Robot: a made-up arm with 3 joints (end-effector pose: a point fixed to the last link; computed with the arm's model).
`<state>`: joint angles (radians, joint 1 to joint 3).
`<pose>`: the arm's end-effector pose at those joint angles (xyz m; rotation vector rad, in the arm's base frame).
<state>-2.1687 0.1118 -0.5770</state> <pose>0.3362 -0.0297 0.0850 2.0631 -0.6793 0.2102</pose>
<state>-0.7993 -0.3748 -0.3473</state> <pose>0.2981 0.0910 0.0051 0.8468 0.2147 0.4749</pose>
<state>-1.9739 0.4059 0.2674</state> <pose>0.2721 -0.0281 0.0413 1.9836 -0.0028 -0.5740</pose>
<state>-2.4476 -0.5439 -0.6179</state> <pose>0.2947 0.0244 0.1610 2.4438 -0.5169 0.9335</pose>
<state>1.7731 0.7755 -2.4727</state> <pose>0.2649 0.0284 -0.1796 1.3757 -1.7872 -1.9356</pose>
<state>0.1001 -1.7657 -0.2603</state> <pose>0.0956 0.0241 -0.1177 0.1570 1.7588 0.1006</pose>
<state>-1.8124 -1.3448 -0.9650</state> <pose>0.1697 0.1622 0.1684 2.0233 0.1525 1.8400</pose>
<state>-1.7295 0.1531 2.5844</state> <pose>0.1840 -0.0048 0.1974 0.7483 2.0893 -1.8622</pose>
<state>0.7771 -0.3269 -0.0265</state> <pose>0.2790 -0.0289 -0.0366 -0.7656 0.3203 -0.1020</pose>
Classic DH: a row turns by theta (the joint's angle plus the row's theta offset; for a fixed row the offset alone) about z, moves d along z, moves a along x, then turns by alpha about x. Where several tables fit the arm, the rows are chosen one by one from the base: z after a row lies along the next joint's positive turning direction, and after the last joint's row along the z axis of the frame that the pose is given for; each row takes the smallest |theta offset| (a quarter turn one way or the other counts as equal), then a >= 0, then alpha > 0; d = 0 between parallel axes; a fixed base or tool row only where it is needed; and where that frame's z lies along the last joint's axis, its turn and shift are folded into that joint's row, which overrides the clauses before.
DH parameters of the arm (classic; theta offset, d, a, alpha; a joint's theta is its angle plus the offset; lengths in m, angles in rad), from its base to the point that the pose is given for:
base (fixed): -1.5708 0.0319 0 1.5708
joint 1: 1.5708 -0.1552 0.0039 1.5708
joint 2: -1.5708 -0.1116 0.1012 1.5708
joint 3: 1.1587 0 0.0929 3.1416
tool (fixed): 1.1587 -0.0294 0 0

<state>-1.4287 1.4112 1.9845</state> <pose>0.1855 0.0085 0.1436 -2.0909 -0.4581 2.1855</pose>
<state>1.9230 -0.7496 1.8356</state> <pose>0.1420 -0.0563 -0.0518 -1.8788 -1.4279 -1.8053</pose>
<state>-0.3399 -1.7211 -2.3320</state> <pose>0.1056 0.2284 -0.0224 2.1157 0.5589 1.8575</pose>
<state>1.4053 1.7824 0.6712</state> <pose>0.1677 0.0882 0.0245 -0.4326 -1.5973 0.7286</pose>
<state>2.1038 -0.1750 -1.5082</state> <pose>0.3357 -0.1227 -0.0622 -1.5115 1.5694 0.7117</pose>
